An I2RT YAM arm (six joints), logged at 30 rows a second.
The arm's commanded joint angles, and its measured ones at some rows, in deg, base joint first. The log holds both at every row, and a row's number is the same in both.
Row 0, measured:
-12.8 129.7 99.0 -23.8 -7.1 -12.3
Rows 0 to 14, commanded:
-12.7 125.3 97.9 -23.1 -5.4 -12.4
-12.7 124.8 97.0 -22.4 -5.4 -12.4
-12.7 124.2 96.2 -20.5 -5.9 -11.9
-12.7 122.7 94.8 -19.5 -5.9 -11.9
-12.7 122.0 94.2 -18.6 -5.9 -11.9
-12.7 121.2 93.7 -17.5 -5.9 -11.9
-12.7 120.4 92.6 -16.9 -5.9 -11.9
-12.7 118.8 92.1 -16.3 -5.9 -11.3
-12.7 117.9 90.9 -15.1 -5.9 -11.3
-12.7 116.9 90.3 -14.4 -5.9 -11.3
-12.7 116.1 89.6 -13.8 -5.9 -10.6
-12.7 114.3 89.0 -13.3 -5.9 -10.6
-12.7 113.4 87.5 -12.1 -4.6 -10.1
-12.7 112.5 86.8 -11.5 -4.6 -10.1
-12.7 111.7 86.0 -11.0 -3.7 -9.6
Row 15, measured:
-12.8 118.7 87.3 -15.5 -5.9 -11.1
